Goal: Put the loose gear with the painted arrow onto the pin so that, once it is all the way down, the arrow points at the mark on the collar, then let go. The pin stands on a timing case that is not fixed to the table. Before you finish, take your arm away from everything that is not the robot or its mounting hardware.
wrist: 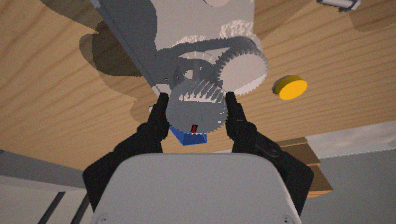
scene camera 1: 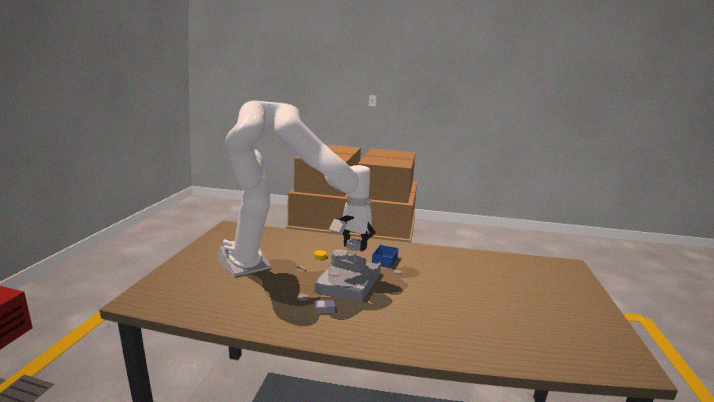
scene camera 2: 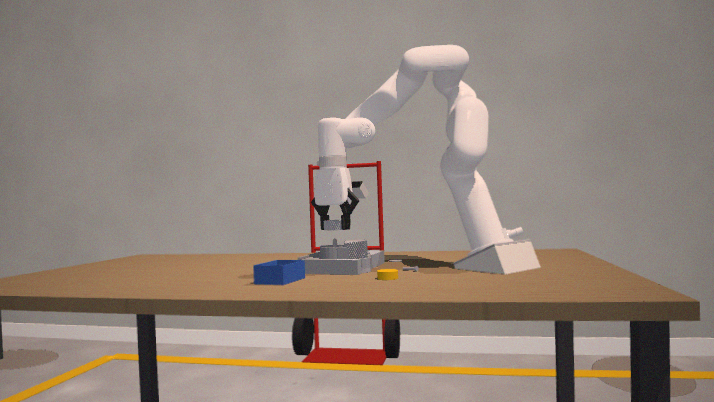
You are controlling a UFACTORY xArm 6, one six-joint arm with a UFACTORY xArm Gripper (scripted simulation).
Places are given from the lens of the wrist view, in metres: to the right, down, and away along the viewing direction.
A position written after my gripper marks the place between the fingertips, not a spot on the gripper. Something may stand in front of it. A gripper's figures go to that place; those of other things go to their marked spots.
my gripper (wrist: pixel 197 101): 0.00, -0.01, 0.13
grey gear (wrist: pixel 197 106): 0.00, -0.01, 0.10
grey timing case (wrist: pixel 187 47): -0.01, -0.08, 0.15
The marked spots on the grey gear and the grey timing case are 0.09 m apart.
